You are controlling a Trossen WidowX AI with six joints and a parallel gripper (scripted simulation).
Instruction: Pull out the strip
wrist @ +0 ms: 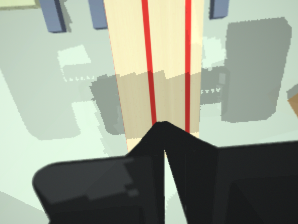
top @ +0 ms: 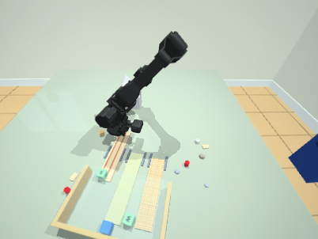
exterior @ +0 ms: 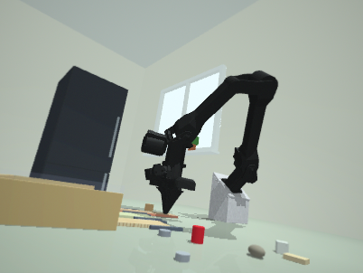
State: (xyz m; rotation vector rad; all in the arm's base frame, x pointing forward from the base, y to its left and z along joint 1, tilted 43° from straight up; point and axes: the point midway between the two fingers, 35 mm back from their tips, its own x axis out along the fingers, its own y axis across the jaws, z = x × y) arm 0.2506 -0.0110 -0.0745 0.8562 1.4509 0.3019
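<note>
Now: gripper tip 9 cm short of the red-lined strip and 3 cm to the left of it.
</note>
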